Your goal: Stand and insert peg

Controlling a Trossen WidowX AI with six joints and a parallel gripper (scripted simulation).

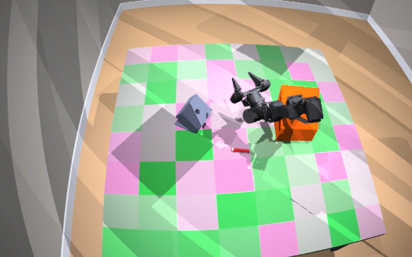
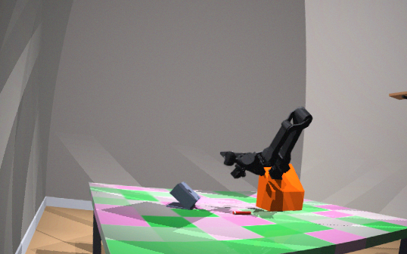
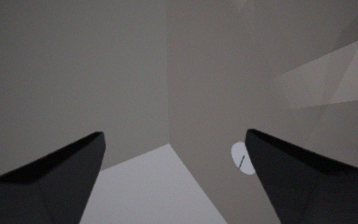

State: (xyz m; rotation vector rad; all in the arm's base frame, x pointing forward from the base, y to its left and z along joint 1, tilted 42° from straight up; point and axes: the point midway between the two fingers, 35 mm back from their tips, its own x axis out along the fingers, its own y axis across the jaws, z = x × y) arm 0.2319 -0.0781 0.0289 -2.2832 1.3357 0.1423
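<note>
My gripper tip is now 210 mm to the right of the red peg and 250 mm above it. The rest, counted from my gripper tip: grey-blue sloped panel: 190 mm ahead, 60 mm to the left, 210 mm below.
</note>
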